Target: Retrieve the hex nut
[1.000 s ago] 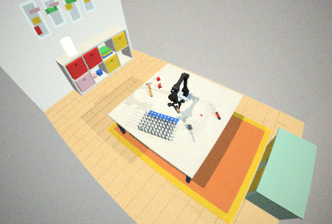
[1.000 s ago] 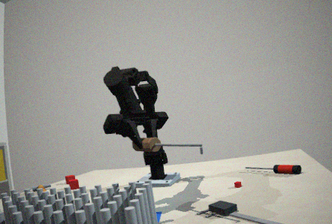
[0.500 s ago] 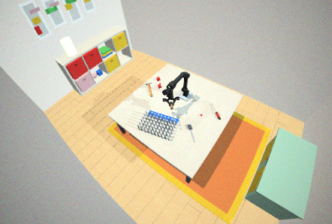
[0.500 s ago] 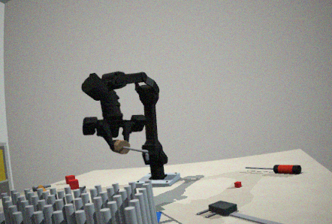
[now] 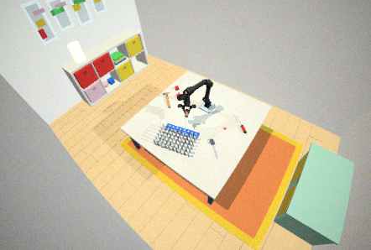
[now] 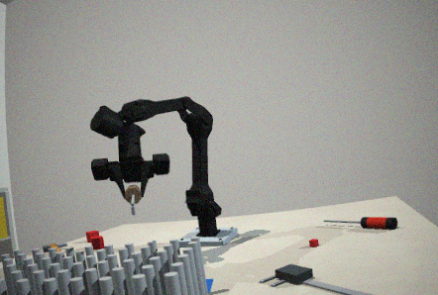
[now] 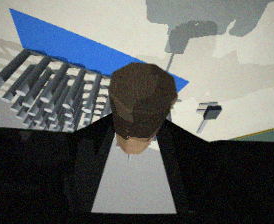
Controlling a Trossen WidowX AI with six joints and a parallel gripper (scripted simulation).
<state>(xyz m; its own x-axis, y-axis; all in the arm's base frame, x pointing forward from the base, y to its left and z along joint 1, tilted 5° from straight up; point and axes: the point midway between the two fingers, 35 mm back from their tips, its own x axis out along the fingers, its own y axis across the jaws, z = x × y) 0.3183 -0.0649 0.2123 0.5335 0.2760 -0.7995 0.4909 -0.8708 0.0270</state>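
The blue taped strip lies 19 cm below my gripper tip, 10 cm ahead of it and 1 cm to the right of it. From my gripper tip the other things lie so: wooden-handled hook tool 9 cm ahead, 5 cm to the left; then hex nut 27 cm ahead, 18 cm below, 1 cm to the right.
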